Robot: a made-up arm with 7 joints.
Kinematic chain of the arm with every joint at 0, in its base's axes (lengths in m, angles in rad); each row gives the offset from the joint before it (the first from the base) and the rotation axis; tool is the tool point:
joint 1: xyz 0 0.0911 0 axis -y
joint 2: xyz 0 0.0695 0 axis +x
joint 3: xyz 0 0 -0.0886 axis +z
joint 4: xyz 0 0 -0.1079 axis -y
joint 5: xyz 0 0 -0.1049 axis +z
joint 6: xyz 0 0 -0.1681 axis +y
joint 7: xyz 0 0 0 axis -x
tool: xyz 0 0 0
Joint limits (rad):
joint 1: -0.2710..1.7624
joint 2: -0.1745..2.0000
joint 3: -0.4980..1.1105
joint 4: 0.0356..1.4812
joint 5: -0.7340..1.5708
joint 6: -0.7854..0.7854
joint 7: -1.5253..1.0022
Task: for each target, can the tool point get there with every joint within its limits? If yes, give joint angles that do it. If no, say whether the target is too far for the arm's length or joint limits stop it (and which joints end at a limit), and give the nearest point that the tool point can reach.
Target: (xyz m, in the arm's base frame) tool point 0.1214 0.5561 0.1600
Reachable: yes | joints 0.2014 1.7000 0.4894 0.6772 1.0320 0.5710 0.4937
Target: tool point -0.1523 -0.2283 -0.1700
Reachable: no: joint limits stop it (at a limit: joint 1, joint 2, joint 3) | nearest point 0.0716 0.0005 -0.3948 | short by 0.391 m
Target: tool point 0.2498 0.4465 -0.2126
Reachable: yes | joints 0.3544 0.5200 0.5836 0.7816 1.1001 0.3216 -0.7485
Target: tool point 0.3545 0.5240 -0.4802
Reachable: no: too far | nearest point 0.2381 0.4047 -0.3226 | short by 0.229 m
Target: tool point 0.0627 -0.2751 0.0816
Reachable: no: joint limits stop it (at a limit: joint 2, joint 3, joint 4) | nearest point 0.1879 -0.0057 0.2445 | short by 0.339 m
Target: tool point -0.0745 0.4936 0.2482
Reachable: yes | joints 1.1907 1.8093 0.3671 0.9208 1.1566 -0.3284 0.6855
